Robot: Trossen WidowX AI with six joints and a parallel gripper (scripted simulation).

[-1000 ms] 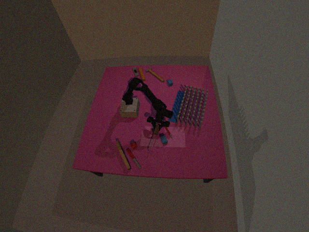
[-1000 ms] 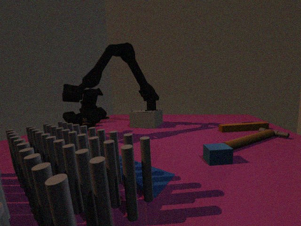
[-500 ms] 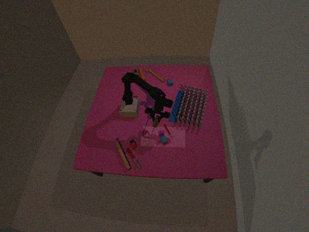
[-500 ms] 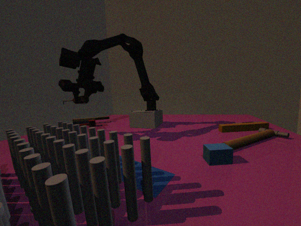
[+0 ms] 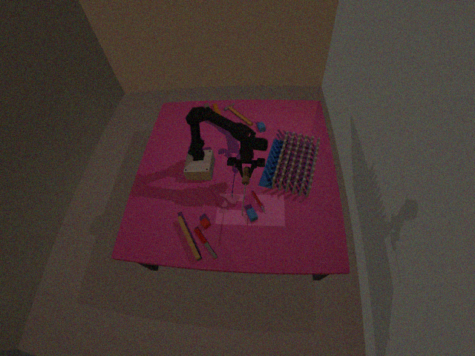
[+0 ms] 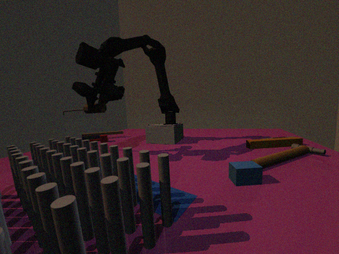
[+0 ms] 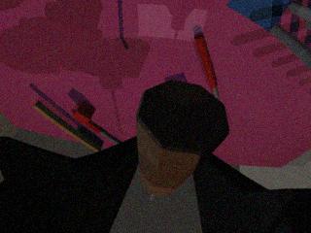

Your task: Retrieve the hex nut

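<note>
The blue taped strip is 160 mm ahead of my gripper tip, 230 mm to the left of it and 180 mm below it. From my gripper tip the other things lie so: red screwdriver (80 mm ahead, 70 mm to the right, 180 mm below); red block (230 mm behind, 190 mm to the right, 160 mm below); hook tool (10 mm behind, 100 mm to the right).
</note>
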